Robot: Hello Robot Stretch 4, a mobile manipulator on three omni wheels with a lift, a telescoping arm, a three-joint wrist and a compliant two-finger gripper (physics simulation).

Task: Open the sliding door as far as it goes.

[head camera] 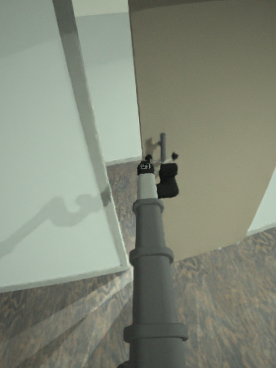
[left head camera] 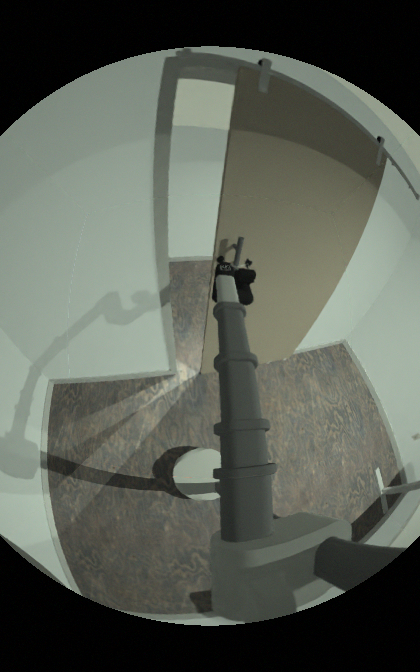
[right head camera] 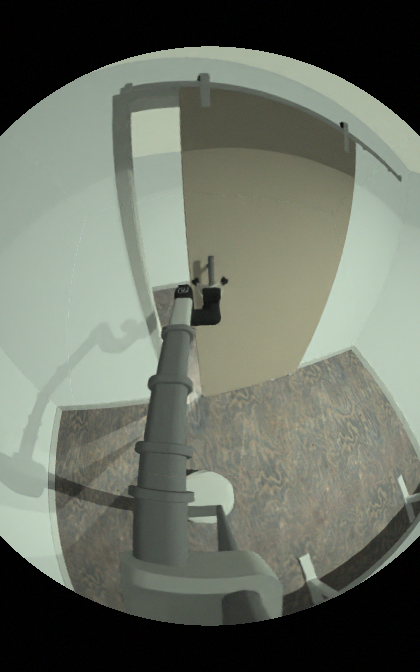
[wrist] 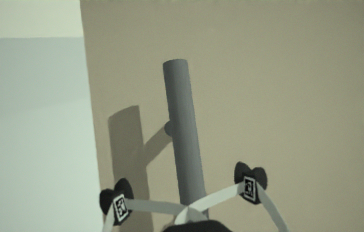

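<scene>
The tan sliding door stands partly open, with a gap between its left edge and the left doorway post. Its grey upright bar handle is near that left edge. My gripper is open at the lower part of the bar, with one fingertip to the left and one to the right of it in the wrist view. Contact does not show. The handle's lower end is hidden by the gripper.
An overhead rail carries the door and runs on past its right edge. White wall stands left of the doorway. A round pale disc is low under the arm, above patterned brown floor.
</scene>
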